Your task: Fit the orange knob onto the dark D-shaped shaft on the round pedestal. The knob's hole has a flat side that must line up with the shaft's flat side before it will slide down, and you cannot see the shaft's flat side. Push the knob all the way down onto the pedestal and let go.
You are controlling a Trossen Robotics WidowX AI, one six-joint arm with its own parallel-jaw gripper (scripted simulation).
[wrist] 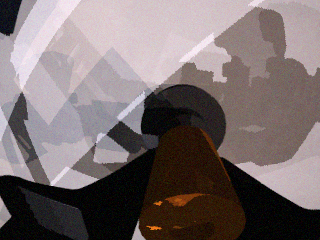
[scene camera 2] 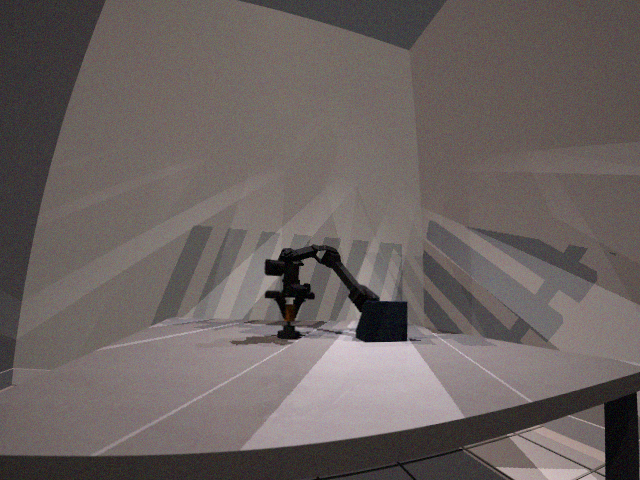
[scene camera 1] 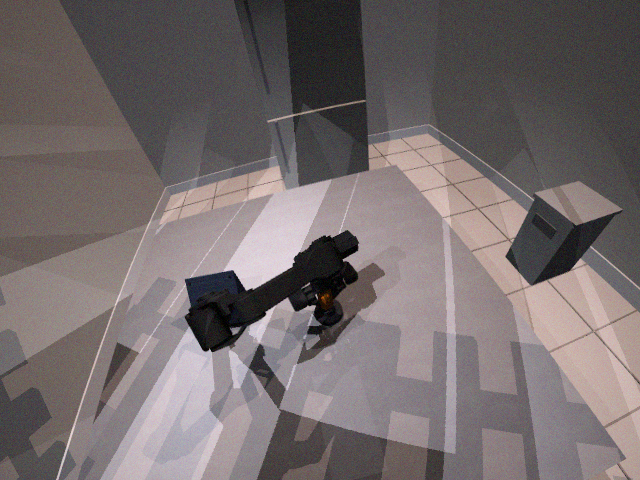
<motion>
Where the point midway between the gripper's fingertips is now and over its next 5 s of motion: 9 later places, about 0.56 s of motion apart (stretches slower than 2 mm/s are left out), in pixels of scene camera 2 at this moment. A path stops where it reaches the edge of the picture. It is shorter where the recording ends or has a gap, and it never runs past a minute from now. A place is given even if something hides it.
My gripper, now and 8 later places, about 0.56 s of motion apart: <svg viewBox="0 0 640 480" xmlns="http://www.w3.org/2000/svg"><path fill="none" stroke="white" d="M289 318L289 317L289 318L289 318L289 318L289 318L289 321L289 323L288 302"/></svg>
</motion>
